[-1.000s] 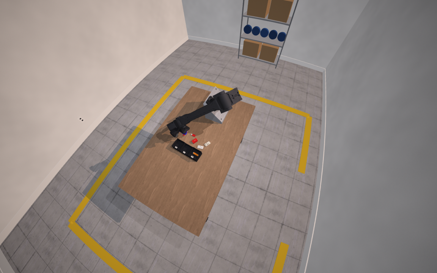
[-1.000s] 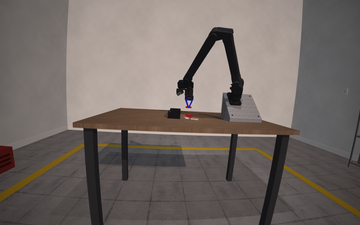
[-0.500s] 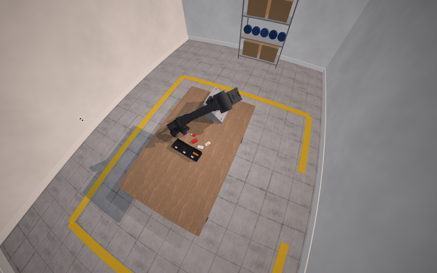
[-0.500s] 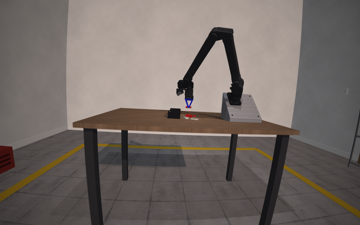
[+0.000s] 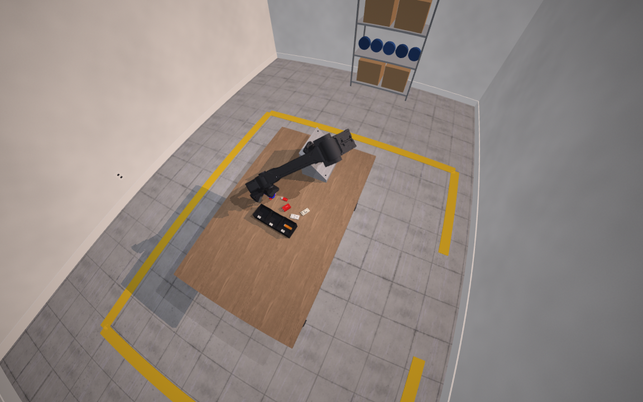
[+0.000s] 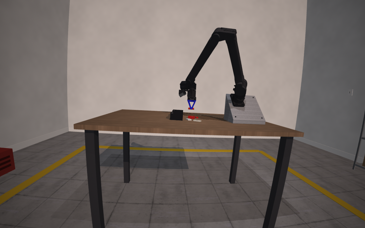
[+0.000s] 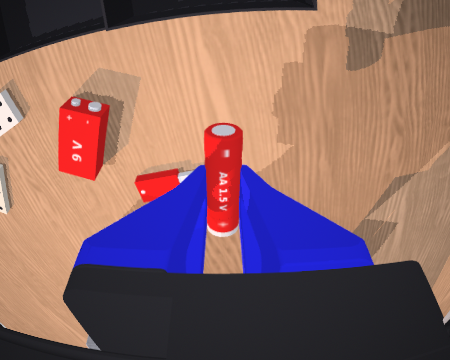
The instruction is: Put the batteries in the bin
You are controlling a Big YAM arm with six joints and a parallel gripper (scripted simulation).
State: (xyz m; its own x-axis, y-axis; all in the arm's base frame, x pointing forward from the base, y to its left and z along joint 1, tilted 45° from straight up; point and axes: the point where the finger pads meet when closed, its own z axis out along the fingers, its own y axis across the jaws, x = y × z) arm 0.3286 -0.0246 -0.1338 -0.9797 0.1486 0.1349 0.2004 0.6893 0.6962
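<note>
My gripper is now right at the red cylindrical battery. From my hand the other things lie so: black bin: 120 mm ahead, 70 mm to the left, 50 mm below; then red nine-volt battery: 20 mm ahead, 80 mm to the left, 60 mm below; then red USB stick: 40 mm behind, 40 mm to the left, 70 mm below.
</note>
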